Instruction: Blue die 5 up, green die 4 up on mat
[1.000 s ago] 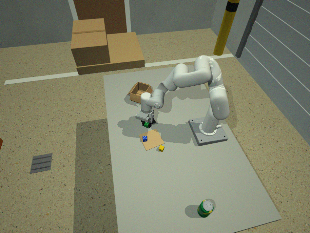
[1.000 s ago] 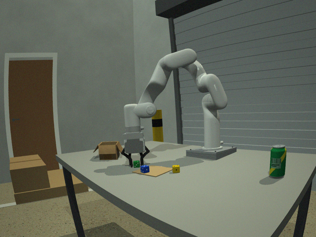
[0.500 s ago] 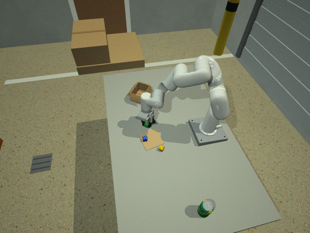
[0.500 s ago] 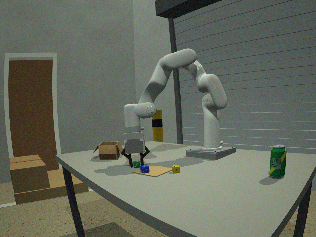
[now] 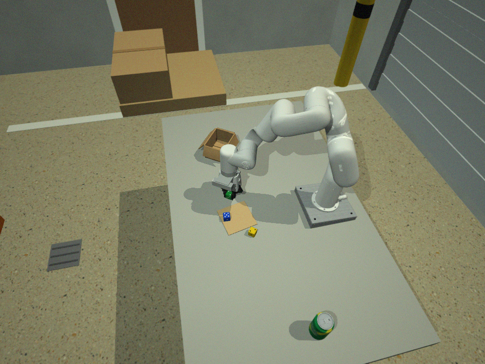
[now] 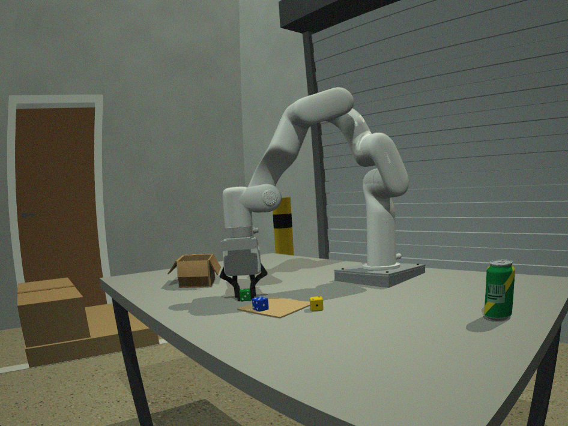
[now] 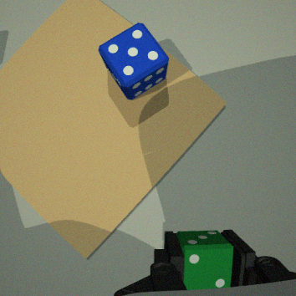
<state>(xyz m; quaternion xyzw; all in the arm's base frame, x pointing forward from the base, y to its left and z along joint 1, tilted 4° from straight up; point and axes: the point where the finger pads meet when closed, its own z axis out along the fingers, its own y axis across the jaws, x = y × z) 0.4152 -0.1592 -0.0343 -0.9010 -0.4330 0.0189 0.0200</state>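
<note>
Now: hand 1 cm above the green die. From my hand the other things lie so: yellow die 22 cm to the left, 5 cm behind, 1 cm below; then cardboard mat 12 cm to the left, 2 cm below; then blue die 12 cm to the left, 4 cm ahead.
</note>
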